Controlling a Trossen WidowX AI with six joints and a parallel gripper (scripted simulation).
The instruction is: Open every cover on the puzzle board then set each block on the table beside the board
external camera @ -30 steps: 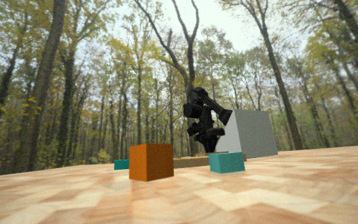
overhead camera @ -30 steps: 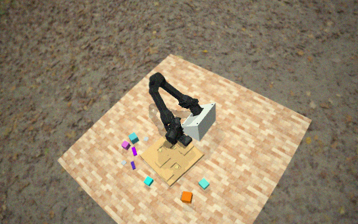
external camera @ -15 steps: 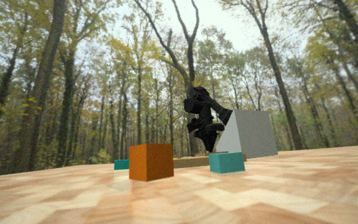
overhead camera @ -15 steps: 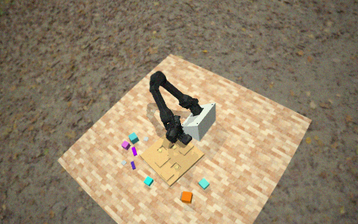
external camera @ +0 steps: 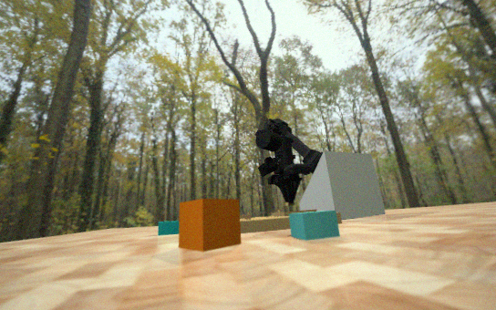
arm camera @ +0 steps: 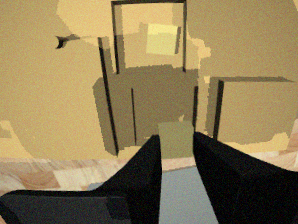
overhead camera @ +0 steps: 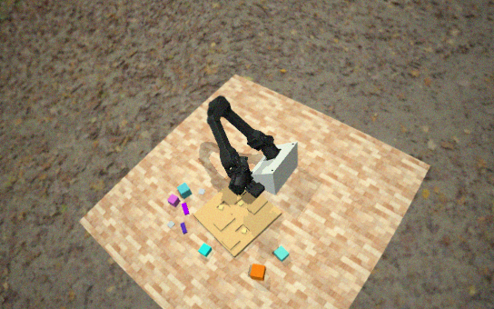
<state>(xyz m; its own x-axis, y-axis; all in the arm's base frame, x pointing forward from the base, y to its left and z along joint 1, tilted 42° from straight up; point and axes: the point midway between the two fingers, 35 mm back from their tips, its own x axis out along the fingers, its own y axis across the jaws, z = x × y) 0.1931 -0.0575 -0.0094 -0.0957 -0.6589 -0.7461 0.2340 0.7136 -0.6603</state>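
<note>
The tan puzzle board is 110 mm ahead of my gripper tip, 40 mm below it and 10 mm to the right of it. From my gripper tip the other things lie so: teal block 280 mm to the left, 190 mm ahead, 40 mm below; then magenta cube 310 mm to the right, 200 mm ahead, 40 mm below; then purple block 240 mm to the right, 210 mm ahead, 50 mm below.
</note>
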